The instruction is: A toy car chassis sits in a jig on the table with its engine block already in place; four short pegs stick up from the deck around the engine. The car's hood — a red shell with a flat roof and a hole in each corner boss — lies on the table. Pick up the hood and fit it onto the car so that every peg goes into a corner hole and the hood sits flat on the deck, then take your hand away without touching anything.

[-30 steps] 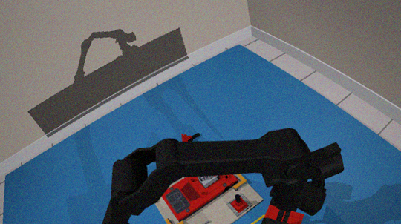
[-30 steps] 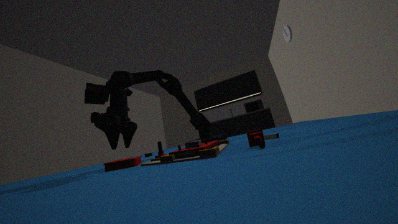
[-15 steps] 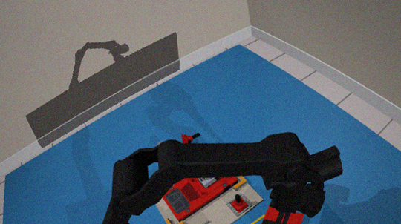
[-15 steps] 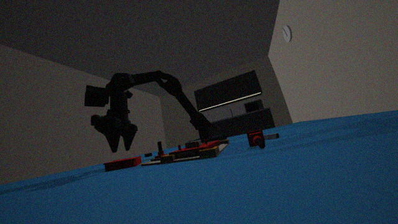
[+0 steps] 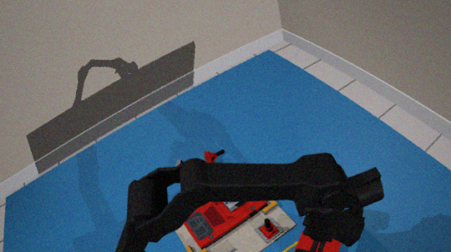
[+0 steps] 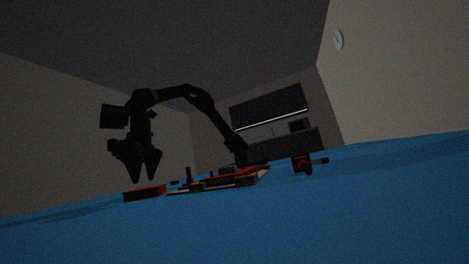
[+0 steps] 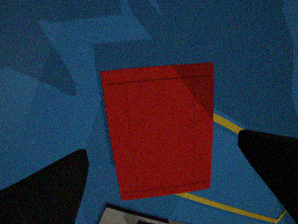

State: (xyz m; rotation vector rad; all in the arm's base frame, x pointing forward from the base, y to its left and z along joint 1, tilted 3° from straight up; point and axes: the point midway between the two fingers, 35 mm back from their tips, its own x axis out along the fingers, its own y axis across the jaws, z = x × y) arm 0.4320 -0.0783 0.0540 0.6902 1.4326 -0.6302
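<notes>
Right now my gripper tip is 30 mm above the red hood. Round my gripper tip: jig 150 mm behind, 190 mm to the left, 30 mm below.
</notes>
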